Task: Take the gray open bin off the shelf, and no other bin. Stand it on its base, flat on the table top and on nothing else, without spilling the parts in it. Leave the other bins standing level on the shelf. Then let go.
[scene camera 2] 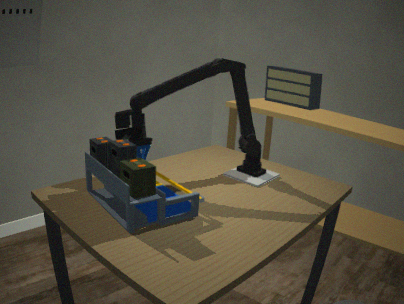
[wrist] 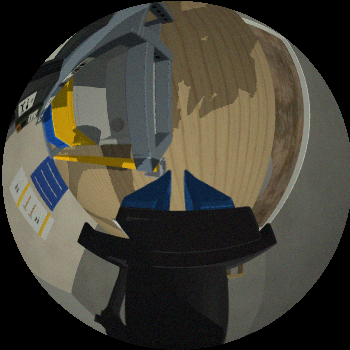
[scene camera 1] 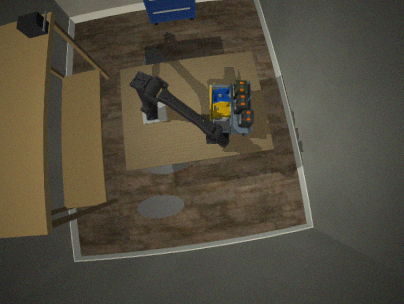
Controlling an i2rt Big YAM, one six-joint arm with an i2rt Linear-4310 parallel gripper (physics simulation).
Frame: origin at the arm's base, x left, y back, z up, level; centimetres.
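Seen in the pictures: gripper, fingertip midpoint: (wrist: 177, 174); arm's base, link origin: (scene camera 2: 251, 171) (scene camera 1: 152, 112).
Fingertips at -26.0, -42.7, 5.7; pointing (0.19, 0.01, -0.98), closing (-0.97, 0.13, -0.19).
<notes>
Offsets run from my fingertips to a thing's top centre, as dx, dy, dz. Level surfaces: height alone.
The gray open bin @(+7.7, -11.6, +0.9) (scene camera 1: 223, 123) (wrist: 117, 90) sits at one end of the blue-gray shelf (scene camera 1: 241, 126) (scene camera 2: 131, 215) (wrist: 142, 100), partly under the arm in scene camera 1. The yellow bin @(+19.6, -13.5, +0.9) (scene camera 1: 221, 109) (wrist: 61, 120) is beside it, then the blue bin @(+30.7, -15.2, +0.9) (scene camera 1: 221, 94) (scene camera 2: 175, 206) (wrist: 53, 131). My gripper (scene camera 2: 143, 151) (wrist: 177, 174) is shut and empty, with a narrow gap between its blue fingertips. In the wrist view the fingertips are just beside the shelf's front corner. The gray bin's parts cannot be made out.
A yellow rail @(+21.3, -3.0, -0.7) (scene camera 2: 174, 183) (wrist: 100, 161) runs along the shelf's front. Two dark boxes @(+17.6, -22.6, +16.2) (scene camera 1: 242, 101) @(+7.3, -24.9, +15.2) (scene camera 1: 246, 117) and an olive box @(+29.3, -24.9, +12.7) (scene camera 2: 138, 179) stand on the shelf's raised back part. The arm's base plate (scene camera 2: 267, 177) is on the table @(dz -7.2) (scene camera 1: 175, 145), across from the shelf.
</notes>
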